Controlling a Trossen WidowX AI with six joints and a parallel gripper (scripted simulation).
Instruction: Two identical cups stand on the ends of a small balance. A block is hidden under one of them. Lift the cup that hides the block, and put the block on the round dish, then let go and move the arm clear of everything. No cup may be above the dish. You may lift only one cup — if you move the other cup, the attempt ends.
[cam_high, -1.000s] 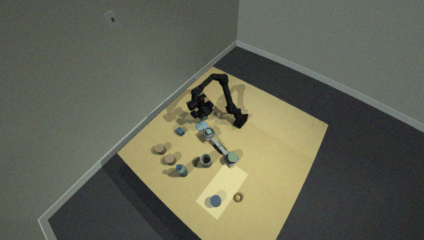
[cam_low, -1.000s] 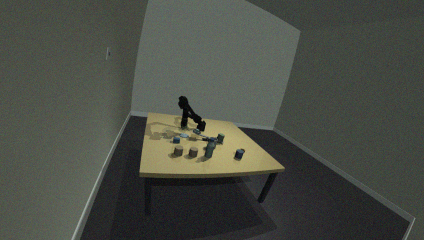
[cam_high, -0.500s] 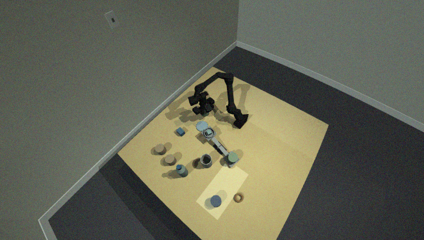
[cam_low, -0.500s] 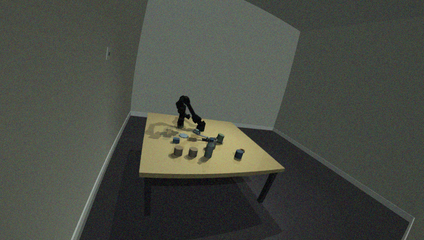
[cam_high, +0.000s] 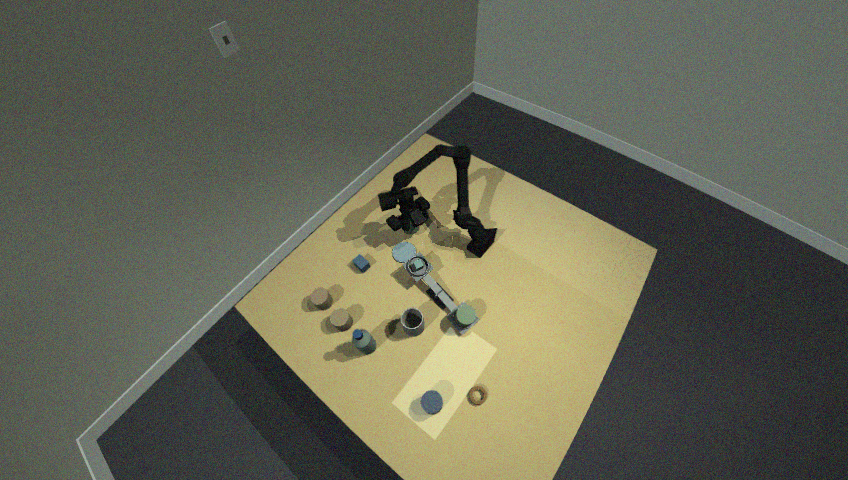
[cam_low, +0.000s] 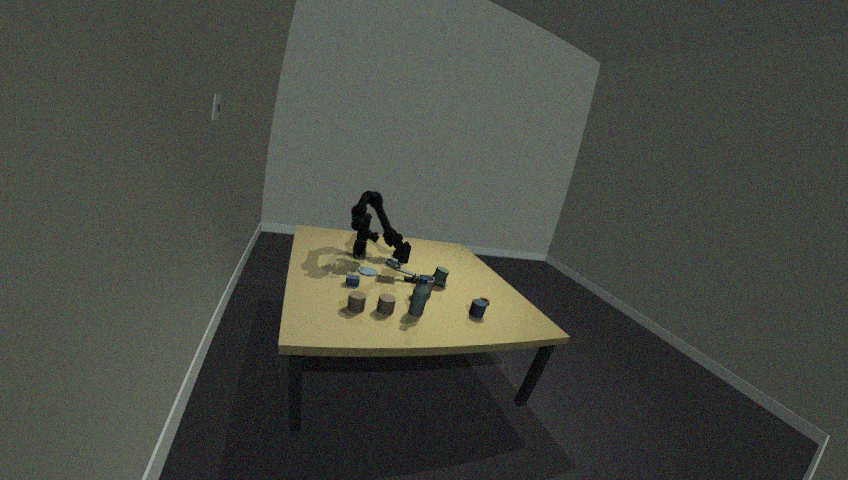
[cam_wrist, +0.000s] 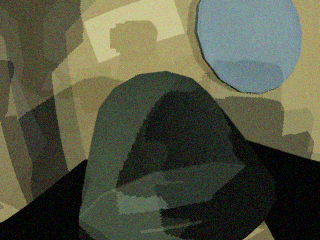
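Now: gripper tip 20 mm to the left of the green cup, 10 mm below it and 10 mm past it. From my gripper tip the other things lie so: light blue round dish (100 mm ahead, 60 mm below, 30 mm to the left); then balance (260 mm to the left, 200 mm ahead, 40 mm below); then balance beam (260 mm to the left, 200 mm ahead, 20 mm below).
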